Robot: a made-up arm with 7 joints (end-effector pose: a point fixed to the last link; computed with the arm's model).
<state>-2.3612 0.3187 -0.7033 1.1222 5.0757 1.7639 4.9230</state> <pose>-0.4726 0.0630 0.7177 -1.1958 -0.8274 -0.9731</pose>
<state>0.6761 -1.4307 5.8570 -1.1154 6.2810 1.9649 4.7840</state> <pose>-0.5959 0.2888 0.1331 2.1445 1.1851 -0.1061</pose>
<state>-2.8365 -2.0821 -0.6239 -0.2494 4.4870 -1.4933 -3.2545</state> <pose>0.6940 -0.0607 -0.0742 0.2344 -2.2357 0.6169</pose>
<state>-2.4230 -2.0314 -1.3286 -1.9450 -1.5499 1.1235 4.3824</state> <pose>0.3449 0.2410 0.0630 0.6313 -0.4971 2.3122</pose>
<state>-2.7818 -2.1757 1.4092 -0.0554 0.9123 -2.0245 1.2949</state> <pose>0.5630 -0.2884 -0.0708 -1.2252 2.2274 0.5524</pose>
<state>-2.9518 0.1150 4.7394 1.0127 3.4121 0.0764 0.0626</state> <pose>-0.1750 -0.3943 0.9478 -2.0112 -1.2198 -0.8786</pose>
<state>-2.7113 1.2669 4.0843 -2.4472 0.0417 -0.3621 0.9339</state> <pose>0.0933 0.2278 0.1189 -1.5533 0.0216 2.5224</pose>
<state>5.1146 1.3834 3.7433 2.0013 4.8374 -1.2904 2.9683</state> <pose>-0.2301 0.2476 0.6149 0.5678 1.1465 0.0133</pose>
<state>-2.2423 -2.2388 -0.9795 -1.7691 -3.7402 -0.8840 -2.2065</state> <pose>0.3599 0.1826 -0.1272 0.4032 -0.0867 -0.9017</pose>
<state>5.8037 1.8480 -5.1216 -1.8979 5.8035 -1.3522 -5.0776</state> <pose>0.0262 0.3724 0.4704 -2.3642 -0.9134 -1.1294</pose>
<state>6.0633 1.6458 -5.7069 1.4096 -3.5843 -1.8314 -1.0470</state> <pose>0.3525 -0.1323 -0.0635 -1.0345 1.3204 -1.3607</pose>
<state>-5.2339 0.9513 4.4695 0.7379 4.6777 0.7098 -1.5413</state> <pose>0.5146 -0.3043 0.8390 1.6150 -2.3071 -0.0896</pose>
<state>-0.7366 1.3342 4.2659 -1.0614 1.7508 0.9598 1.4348</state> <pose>0.7013 0.1641 0.1877 0.4914 -0.1202 -1.9953</pose>
